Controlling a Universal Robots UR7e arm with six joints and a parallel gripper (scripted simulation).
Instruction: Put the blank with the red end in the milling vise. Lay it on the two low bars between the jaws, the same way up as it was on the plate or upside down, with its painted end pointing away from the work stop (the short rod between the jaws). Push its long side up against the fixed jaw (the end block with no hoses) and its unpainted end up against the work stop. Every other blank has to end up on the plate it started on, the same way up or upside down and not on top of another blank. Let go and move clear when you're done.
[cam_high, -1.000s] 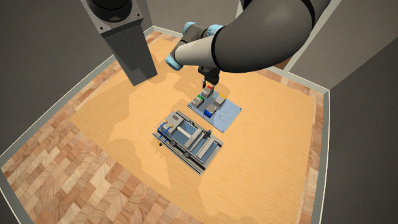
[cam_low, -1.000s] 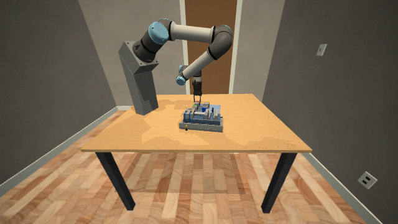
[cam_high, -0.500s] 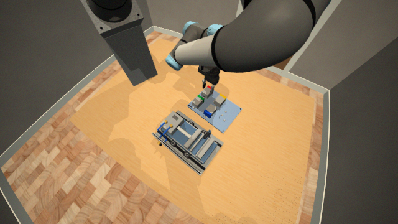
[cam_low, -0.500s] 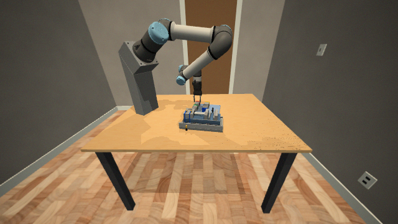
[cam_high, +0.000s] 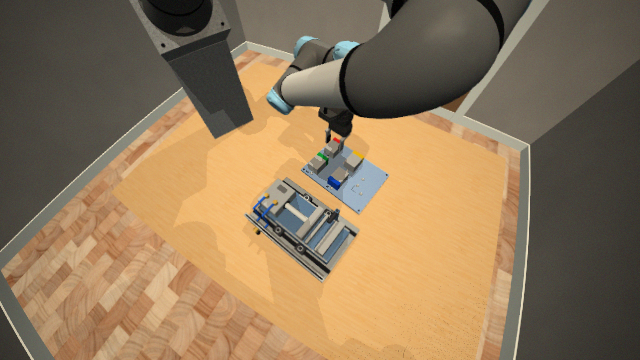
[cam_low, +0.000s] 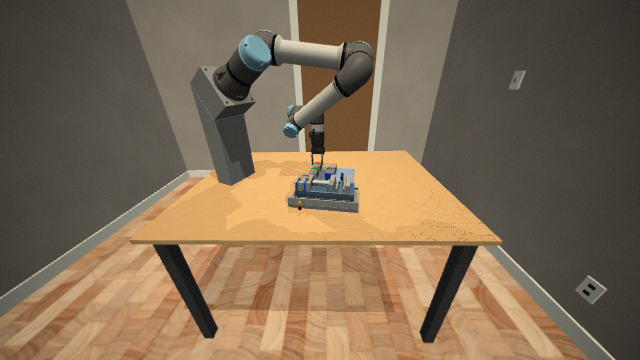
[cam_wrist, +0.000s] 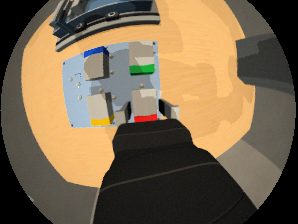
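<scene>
My gripper is now 30 mm above the red-ended blank. Round my hand: green-ended blank 70 mm to the right, 50 mm behind, 30 mm below; yellow-ended blank 70 mm ahead, 50 mm to the right, 30 mm below; blue-grey plate 90 mm to the right, 50 mm below, 50 mm ahead.
</scene>
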